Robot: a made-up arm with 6 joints.
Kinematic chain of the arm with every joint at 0, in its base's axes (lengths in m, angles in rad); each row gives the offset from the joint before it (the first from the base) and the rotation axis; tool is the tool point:
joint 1: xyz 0 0 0.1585 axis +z
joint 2: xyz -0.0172 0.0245 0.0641 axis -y
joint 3: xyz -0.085 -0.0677 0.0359 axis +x
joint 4: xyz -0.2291 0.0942 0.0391 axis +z
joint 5: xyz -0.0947 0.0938 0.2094 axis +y
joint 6: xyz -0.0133 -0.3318 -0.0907 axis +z
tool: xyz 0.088 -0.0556 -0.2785
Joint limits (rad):
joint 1: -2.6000..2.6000
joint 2: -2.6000..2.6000
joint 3: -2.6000..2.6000
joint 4: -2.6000..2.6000
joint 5: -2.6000..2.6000
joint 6: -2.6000..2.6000
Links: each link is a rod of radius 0.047 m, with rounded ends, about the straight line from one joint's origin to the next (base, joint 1, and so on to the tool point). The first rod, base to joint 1, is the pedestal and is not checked.
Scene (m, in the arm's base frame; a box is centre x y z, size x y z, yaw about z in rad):
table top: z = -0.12
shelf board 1: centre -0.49 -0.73 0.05 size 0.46 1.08 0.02 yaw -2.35
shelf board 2: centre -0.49 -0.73 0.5 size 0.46 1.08 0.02 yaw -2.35
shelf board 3: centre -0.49 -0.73 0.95 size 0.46 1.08 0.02 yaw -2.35
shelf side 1: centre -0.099 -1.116 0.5 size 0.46 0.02 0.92 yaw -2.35
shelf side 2: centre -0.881 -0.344 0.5 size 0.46 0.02 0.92 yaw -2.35
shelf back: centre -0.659 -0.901 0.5 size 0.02 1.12 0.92 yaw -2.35
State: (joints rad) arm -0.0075 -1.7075 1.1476 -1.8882 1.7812 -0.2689
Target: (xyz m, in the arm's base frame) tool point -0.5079 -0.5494 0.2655
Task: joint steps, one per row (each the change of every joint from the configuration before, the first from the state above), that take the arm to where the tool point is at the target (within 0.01 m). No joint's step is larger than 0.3 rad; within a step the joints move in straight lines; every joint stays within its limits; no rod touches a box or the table.
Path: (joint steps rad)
1: 0.1145 0.1667 -0.0115 0.2408 -0.2561 0.0626
2: 0.1146 0.1668 -0.0116 0.2408 -0.2561 0.0627
3: 0.1145 0.1667 -0.0115 0.2407 -0.2560 0.0626
4: 0.1145 0.1668 -0.0115 0.2408 -0.2561 0.0627
5: 0.1146 0.1667 -0.0115 0.2408 -0.2561 0.0626
6: 0.1145 0.1667 -0.0116 0.2408 -0.2561 0.0626
7: 0.1145 0.1668 -0.0115 0.2408 -0.2560 0.0627
8: 0.0261 0.1703 -0.0410 -0.1574 0.2425 -0.1104
9: 0.0261 0.1704 -0.0410 -0.1574 0.2425 -0.1104
10: 0.0260 0.1703 -0.0411 -0.1574 0.2426 -0.1103

